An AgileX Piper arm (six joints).
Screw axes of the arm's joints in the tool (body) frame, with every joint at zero. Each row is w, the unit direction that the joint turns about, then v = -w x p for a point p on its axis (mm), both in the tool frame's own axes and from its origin. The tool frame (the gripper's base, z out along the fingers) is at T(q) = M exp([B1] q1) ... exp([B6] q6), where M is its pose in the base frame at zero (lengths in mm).
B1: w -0.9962 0 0.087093 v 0 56.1 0
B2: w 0 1 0 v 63.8 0 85
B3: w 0 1 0 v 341.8 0 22
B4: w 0 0 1 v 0 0 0
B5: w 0 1 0 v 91 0 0
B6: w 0 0 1 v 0 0 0
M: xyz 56.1 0 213.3 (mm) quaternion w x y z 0.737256 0 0.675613 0
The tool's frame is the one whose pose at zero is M.
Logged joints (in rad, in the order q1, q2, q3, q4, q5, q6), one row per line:
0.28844 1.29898 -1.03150 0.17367 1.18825 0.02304
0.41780 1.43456 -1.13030 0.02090 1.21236 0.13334
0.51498 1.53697 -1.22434 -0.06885 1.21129 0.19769
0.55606 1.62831 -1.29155 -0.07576 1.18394 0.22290
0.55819 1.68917 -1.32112 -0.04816 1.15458 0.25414
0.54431 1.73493 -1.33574 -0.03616 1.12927 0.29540
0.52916 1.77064 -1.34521 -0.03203 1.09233 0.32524
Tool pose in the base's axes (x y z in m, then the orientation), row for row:
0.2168 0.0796 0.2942 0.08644 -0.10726 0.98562 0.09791
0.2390 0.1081 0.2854 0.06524 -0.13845 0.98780 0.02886
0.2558 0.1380 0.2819 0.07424 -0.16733 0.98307 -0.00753
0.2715 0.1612 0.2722 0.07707 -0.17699 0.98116 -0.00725
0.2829 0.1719 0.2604 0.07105 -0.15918 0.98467 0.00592
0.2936 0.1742 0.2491 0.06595 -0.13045 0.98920 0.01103
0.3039 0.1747 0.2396 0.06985 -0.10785 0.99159 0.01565
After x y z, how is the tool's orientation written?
As a quaternion, w x y z.
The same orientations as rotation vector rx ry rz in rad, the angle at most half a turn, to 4 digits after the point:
-0.3196 2.9368 0.2917
-0.4178 2.9806 0.0871
-0.5022 2.9505 -0.0226
-0.5303 2.9398 -0.0217
-0.4787 2.9609 0.0178
-0.3935 2.9836 0.0333
-0.3245 2.9838 0.0471

